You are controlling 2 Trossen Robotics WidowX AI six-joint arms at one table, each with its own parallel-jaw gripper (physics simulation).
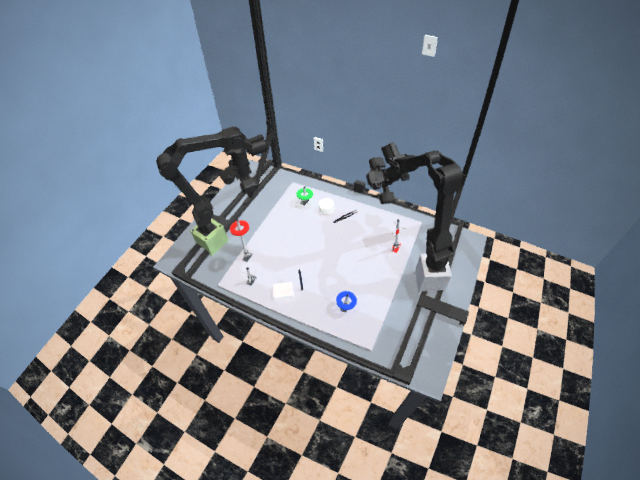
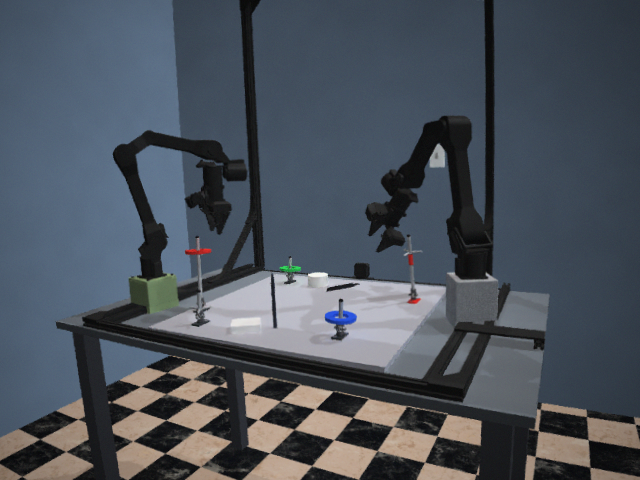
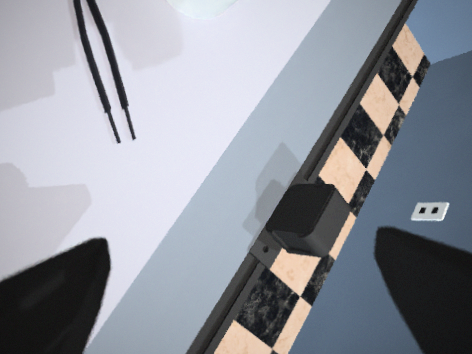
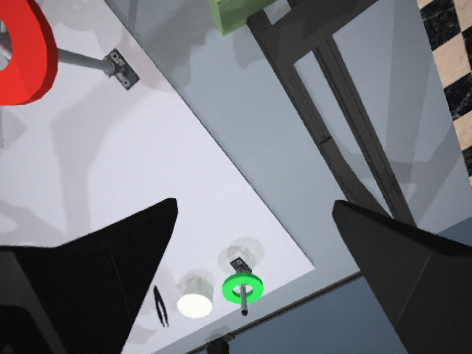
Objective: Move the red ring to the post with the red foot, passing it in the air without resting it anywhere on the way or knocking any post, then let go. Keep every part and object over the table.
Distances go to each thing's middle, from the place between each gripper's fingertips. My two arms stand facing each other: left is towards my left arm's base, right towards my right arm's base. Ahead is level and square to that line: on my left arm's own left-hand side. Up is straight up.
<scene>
The green ring (image 4: 240,278) lies 16 cm behind my right hand, 18 cm to the left of it and 15 cm below it.
The green ring is 28 cm to the right of my left hand, 9 cm below it and 1 cm ahead of it.
</scene>
